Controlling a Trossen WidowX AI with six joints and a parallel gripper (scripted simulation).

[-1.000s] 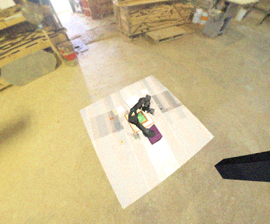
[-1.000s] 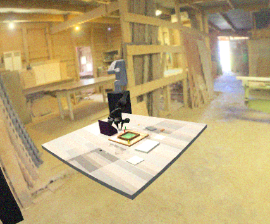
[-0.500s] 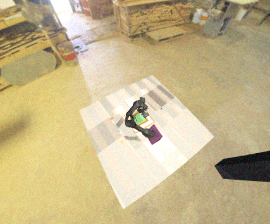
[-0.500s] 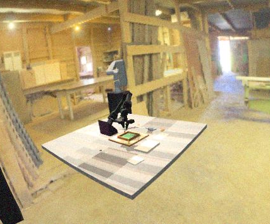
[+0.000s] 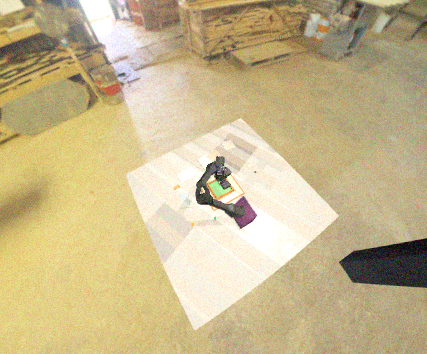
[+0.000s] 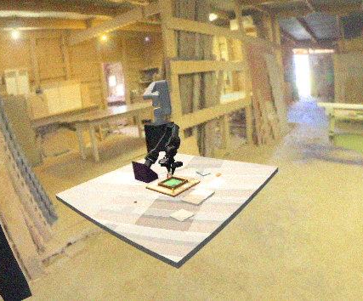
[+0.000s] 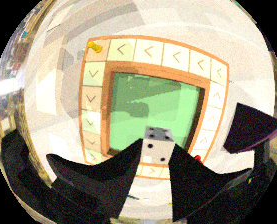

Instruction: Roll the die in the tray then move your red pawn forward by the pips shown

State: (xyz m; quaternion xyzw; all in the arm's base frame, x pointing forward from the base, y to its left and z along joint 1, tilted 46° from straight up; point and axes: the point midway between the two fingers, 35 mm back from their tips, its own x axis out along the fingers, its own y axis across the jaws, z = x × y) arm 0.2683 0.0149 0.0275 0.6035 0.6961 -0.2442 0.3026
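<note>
Now: the red pawn 120 mm behind my gripper tip, 60 mm to the left of it and 60 mm below it. The rest, counted from my gripper tip: white die right at my gripper tip; green tray 80 mm below; yellow pawn 120 mm ahead, 100 mm to the right, 60 mm below.
</note>
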